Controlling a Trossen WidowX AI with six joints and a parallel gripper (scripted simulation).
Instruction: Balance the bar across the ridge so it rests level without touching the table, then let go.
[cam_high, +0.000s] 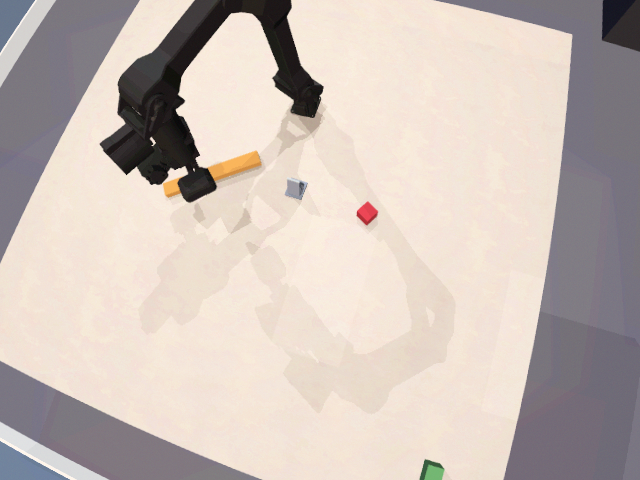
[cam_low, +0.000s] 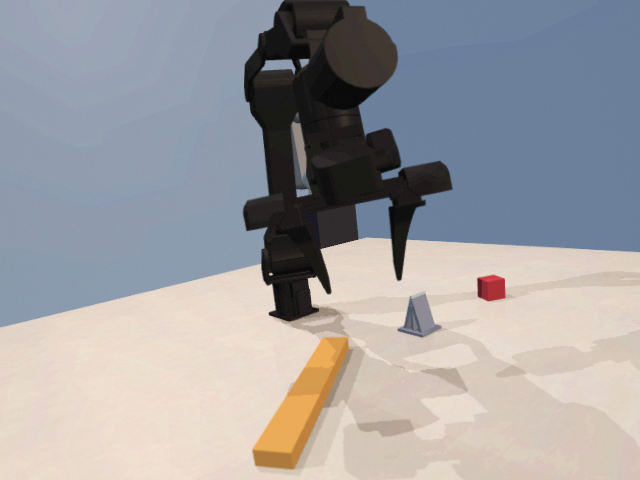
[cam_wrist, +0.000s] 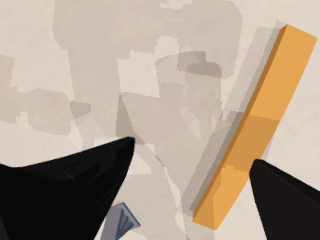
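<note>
Now: gripper tip 110 mm above the orange bar, 60 mm past it and 40 mm to the left of it. From my gripper tip the other things lie so: red cube 350 mm to the left, 100 mm below, 60 mm behind; green block 630 mm to the left, 440 mm ahead, 100 mm below.
</note>
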